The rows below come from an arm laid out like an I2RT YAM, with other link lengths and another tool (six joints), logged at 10 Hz.
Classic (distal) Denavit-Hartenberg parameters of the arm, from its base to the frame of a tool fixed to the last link. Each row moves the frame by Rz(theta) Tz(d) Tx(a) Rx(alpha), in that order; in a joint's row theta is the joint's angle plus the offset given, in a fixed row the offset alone. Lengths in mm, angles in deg.
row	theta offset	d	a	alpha
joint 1	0	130.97	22	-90
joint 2	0	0	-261.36	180
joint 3	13.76	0	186.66	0
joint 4	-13.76	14.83	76.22	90
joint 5	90	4.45	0	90
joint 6	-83.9	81.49	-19	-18.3
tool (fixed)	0	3.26	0	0
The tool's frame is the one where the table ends.
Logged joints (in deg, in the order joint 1, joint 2, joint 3, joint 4, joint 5, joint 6), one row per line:
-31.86, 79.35, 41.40, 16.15, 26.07, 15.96
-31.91, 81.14, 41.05, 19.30, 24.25, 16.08
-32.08, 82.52, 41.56, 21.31, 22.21, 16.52
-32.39, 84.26, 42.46, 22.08, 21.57, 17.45
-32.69, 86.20, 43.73, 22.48, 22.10, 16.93
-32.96, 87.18, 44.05, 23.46, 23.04, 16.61
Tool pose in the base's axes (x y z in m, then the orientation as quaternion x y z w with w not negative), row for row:
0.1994, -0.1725, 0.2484, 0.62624, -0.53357, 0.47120, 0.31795
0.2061, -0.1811, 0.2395, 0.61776, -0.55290, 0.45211, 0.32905
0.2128, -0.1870, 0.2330, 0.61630, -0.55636, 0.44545, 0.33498
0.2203, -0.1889, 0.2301, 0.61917, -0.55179, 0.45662, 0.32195
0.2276, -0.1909, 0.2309, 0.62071, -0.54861, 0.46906, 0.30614
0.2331, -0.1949, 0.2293, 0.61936, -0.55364, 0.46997, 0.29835
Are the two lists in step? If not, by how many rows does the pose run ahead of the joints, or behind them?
The pose runs 2 rows behind the joints: the pose in row i belongs to the joints in row i - 2.
